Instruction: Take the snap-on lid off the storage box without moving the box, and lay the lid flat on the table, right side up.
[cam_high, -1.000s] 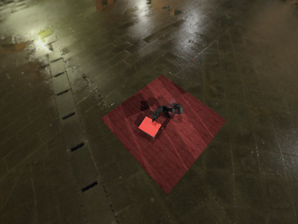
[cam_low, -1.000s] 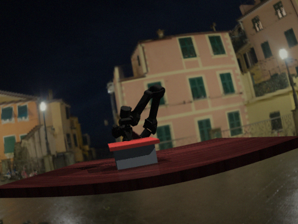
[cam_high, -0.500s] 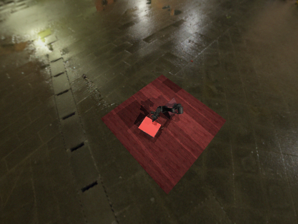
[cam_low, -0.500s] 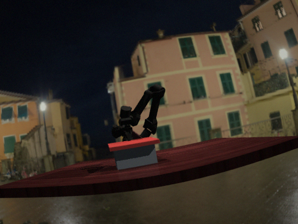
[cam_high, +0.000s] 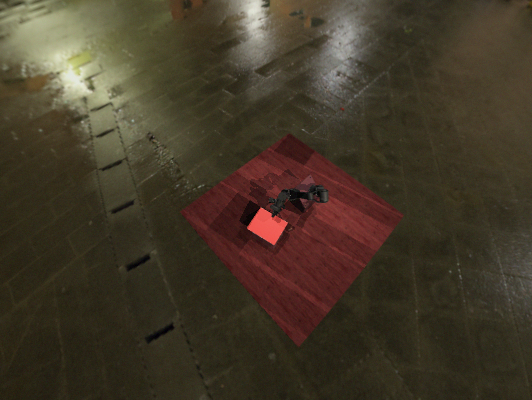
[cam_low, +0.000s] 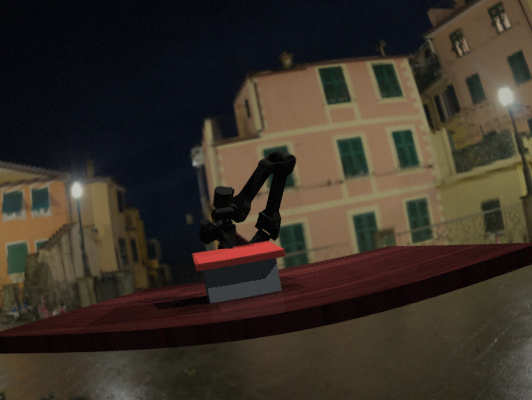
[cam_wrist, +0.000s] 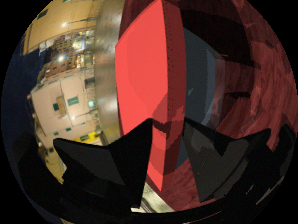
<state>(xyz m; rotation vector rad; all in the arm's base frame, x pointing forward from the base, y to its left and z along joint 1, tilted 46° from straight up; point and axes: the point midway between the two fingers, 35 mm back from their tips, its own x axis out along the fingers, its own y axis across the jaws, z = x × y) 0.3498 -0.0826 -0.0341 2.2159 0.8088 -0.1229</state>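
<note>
Now: the red lid 8 cm ahead of my gripper tip, 1 cm to the left of it and 1 cm below it. From my gripper tip the other things lie so: grey storage box 7 cm below, 7 cm ahead, 1 cm to the left.
</note>
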